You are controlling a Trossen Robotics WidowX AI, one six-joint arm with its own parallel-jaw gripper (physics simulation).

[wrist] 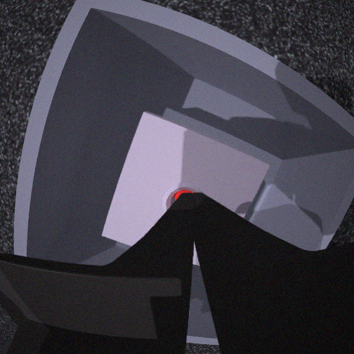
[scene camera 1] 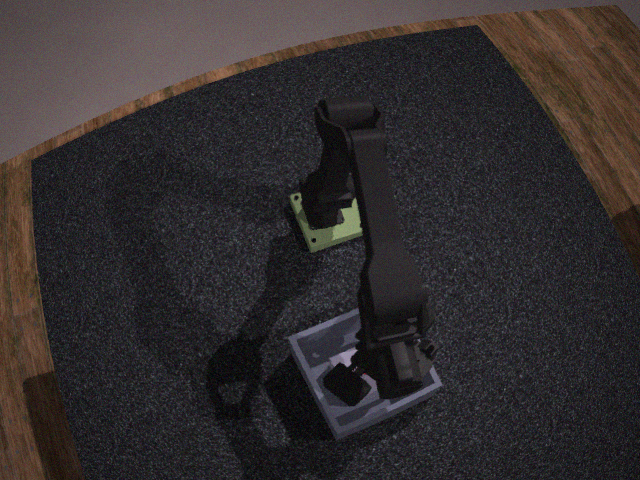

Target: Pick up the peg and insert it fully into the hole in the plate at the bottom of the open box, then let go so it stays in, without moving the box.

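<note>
The red peg sits in the round hole of the pale plate in the wrist view. Its red top shows at the hole and is partly covered by the fingertips; how deep it sits is hard to tell. The plate lies at the bottom of the grey open box. My gripper is shut and empty, reaching down into the box, with its tips over the near edge of the peg. In scene camera 1 the arm and gripper hide much of the plate and the hole.
The box walls rise around the gripper on all sides. The green base plate of the arm stands behind the box on the dark mat. The wooden table edge shows beyond the mat.
</note>
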